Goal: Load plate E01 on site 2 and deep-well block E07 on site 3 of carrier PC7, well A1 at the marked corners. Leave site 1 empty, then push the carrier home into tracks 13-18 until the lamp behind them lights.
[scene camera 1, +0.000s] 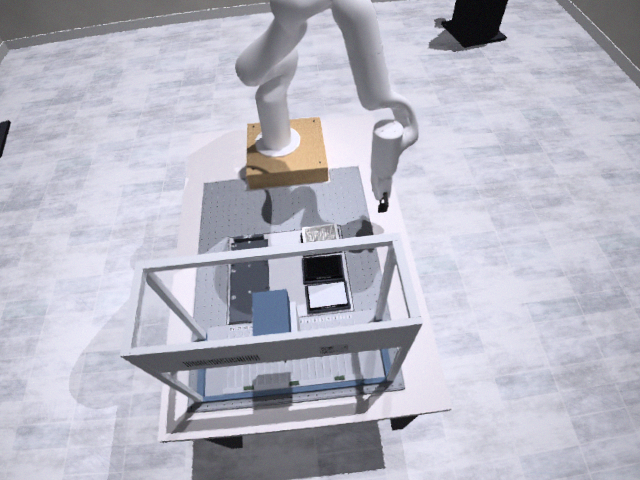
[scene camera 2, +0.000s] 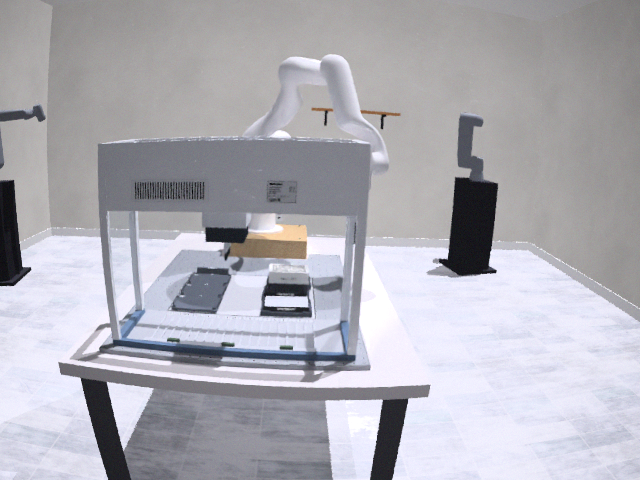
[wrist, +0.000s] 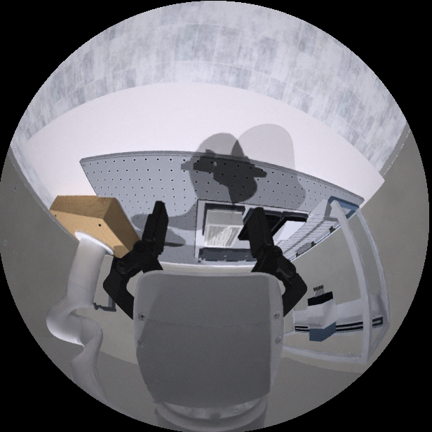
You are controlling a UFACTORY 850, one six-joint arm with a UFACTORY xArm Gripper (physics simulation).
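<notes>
My gripper (scene camera 1: 383, 202) (wrist: 209, 212) is open and empty, high near the right edge of the perforated plate in scene camera 1; in scene camera 2 the frame hides it. A pale deep-well block (scene camera 1: 320, 234) (scene camera 2: 288, 273) (wrist: 222, 227) stands at the robot end of a row of three. A black plate (scene camera 1: 323, 268) (scene camera 2: 286, 290) is in the middle and a white-topped plate (scene camera 1: 327, 295) (scene camera 2: 285, 301) at the far end. The dark grey carrier (scene camera 1: 249, 291) (scene camera 2: 203, 291) lies beside them, bearing no labware, outside the tracks (scene camera 1: 315, 367) (scene camera 2: 253, 330). Labels are too small to read.
A white frame (scene camera 1: 273, 253) (scene camera 2: 232, 175) (wrist: 359, 265) stands over the tracks. A blue-topped head (scene camera 1: 271, 310) (wrist: 322, 331) hangs inside it. Green marks (scene camera 1: 339, 377) (scene camera 2: 285, 347) sit at the tracks' far end. The wooden base block (scene camera 1: 286, 179) (scene camera 2: 279, 246) (wrist: 95, 215) carries the arm.
</notes>
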